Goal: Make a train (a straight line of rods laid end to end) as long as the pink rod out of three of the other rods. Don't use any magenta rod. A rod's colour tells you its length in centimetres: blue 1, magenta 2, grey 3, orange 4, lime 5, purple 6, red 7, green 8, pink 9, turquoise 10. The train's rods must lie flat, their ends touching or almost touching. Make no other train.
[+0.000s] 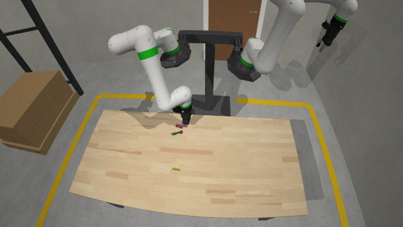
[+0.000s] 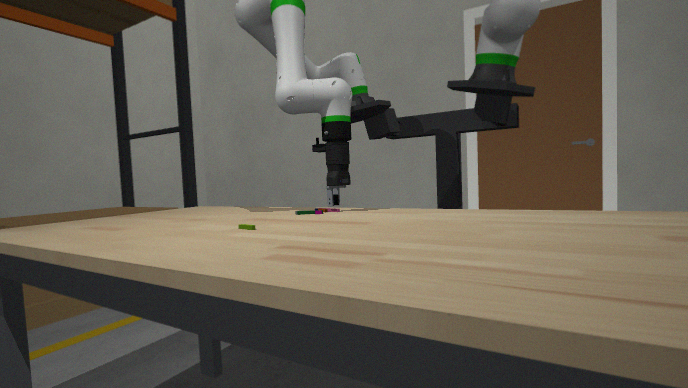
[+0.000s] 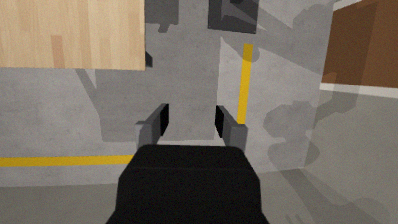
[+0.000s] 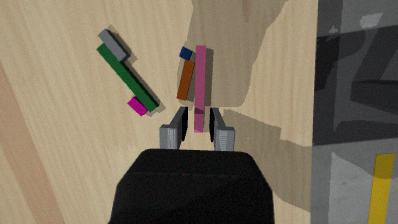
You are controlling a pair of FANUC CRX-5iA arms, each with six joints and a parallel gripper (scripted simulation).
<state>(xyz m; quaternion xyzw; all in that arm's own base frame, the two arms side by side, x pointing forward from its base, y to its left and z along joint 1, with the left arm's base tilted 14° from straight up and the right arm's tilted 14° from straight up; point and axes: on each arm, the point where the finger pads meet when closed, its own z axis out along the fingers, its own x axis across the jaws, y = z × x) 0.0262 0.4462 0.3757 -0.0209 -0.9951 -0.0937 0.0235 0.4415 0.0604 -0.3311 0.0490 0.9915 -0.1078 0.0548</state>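
Right now my right hand is 30 mm above the pink rod and 20 mm to the left of it. Round my right hand: magenta rod 70 mm ahead, 30 mm below; orange rod 30 mm to the right, 30 mm below, 20 mm ahead; blue rod 60 mm to the right, 30 mm below, 20 mm ahead.
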